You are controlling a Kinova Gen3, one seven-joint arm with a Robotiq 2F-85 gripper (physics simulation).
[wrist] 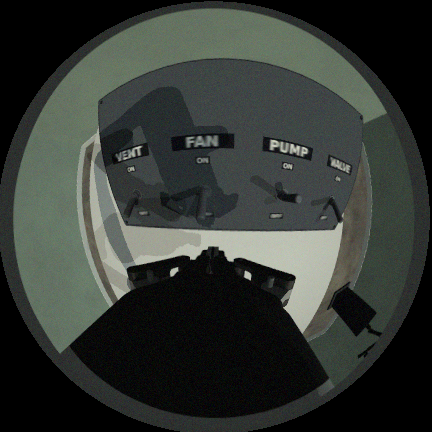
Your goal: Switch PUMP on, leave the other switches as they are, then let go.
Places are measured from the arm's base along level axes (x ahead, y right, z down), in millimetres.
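Pixels of known places: gripper, fingertip midpoint: [212, 253].
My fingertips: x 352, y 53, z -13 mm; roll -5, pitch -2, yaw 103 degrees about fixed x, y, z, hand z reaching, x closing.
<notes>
Behind a point stands the place of what it marks.
The dark grey switch panel [225, 95] {x 546, y 109, z -45 mm} bears four levers in a row. The PUMP lever [289, 196] {x 408, y 165, z -17 mm}, right of centre under its PUMP label [288, 148] {x 473, y 182, z -15 mm}, juts out and to the right, its tip raised above its OFF mark [276, 216] {x 374, y 165, z 37 mm}. The VENT lever [132, 204] {x 441, y -62, z -2 mm} at the left, the FAN lever [202, 204] {x 416, y 52, z -9 mm} near the middle and the VALVE lever [335, 209] {x 371, y 280, z -2 mm} at the right all slant down towards their OFF marks. My gripper [212, 253] {x 352, y 53, z -12 mm} is shut and empty. In the view its tips show below the FAN lever, apart from the PUMP lever and to its left.
A pale surface [280, 250] {x 268, y 204, z 113 mm} shows below the panel, with a brown strip [353, 225] along its right side. A black box-like object [354, 309] on a thin stem is at the lower right. Shadows of the arm fall over the left half of the panel.
</notes>
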